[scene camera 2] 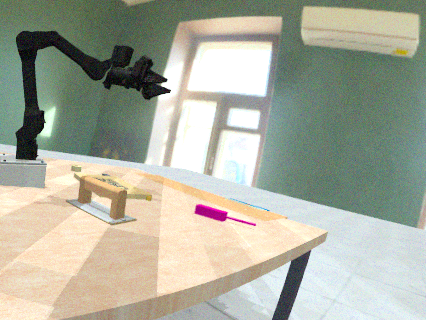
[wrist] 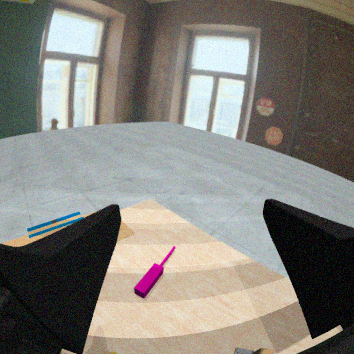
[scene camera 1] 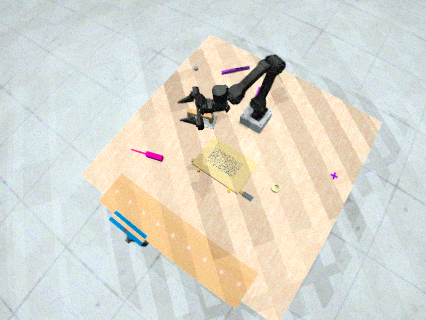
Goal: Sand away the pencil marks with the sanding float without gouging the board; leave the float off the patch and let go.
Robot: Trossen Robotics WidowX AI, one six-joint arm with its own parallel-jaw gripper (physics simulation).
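Frame: origin at the arm's base, x right, y ahead, z up, level; metres.
Seen in the pictures: gripper, fingertip midpoint: (scene camera 2: 169,86) (wrist: 193,210) (scene camera 1: 178,111); arm's base at its link origin: (scene camera 2: 25,157) (scene camera 1: 257,115).
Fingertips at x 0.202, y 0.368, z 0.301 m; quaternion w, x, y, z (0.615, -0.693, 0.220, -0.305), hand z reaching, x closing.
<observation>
Pixels of each thing's top centre, then the offset from my fingertips to it. "spot": a spot on its surface instead. Level surfaces: height alone.
- grey plate with a wooden bridge handle, top centre: (scene camera 2: 102,182) (scene camera 1: 199,112) dy -0.181, dx +0.067, dz -0.301 m
- yellowish board at its top centre: (scene camera 2: 109,183) (scene camera 1: 224,163) dy -0.041, dx -0.225, dz -0.357 m
- magenta screwdriver-like tool at its top centre: (wrist: 158,264) (scene camera 2: 226,212) (scene camera 1: 145,153) dy +0.189, dx +0.160, dz -0.347 m
- purple bar at its top centre: (scene camera 1: 235,67) dy -0.598, dx +0.124, dz -0.332 m
- small grey ball at its top centre: (scene camera 1: 195,67) dy -0.457, dx +0.345, dz -0.355 m
- yellow ring at its top centre: (scene camera 1: 276,186) dy -0.105, dx -0.519, dz -0.350 m
- purple cross at a spot on its surface: (scene camera 1: 334,176) spot: dy -0.359, dx -0.741, dz -0.368 m
- table at its surface level: dz -0.376 m
The sanding float, a grey plate with a wooden bridge handle (scene camera 1: 192,114) (scene camera 2: 102,187), stands plate down on the table, partly hidden under the gripper in the first scene view. My gripper (scene camera 1: 181,111) (scene camera 2: 168,85) (wrist: 193,210) is wide open and empty, high above the table near the float. The yellowish board (scene camera 1: 245,166) (scene camera 2: 135,189) lies on the table apart from the float. Dark speckled pencil marks (scene camera 1: 224,161) (scene camera 2: 111,182) cover a patch in its middle.
A magenta screwdriver-like tool (scene camera 1: 154,156) (scene camera 2: 211,212) (wrist: 149,281) lies beyond the float. A purple bar (scene camera 1: 235,70), a small grey ball (scene camera 1: 196,68), a yellow ring (scene camera 1: 272,190) and a purple cross (scene camera 1: 334,176) lie on the table (scene camera 1: 300,210). An orange strip (scene camera 1: 165,225) runs along one edge.
</observation>
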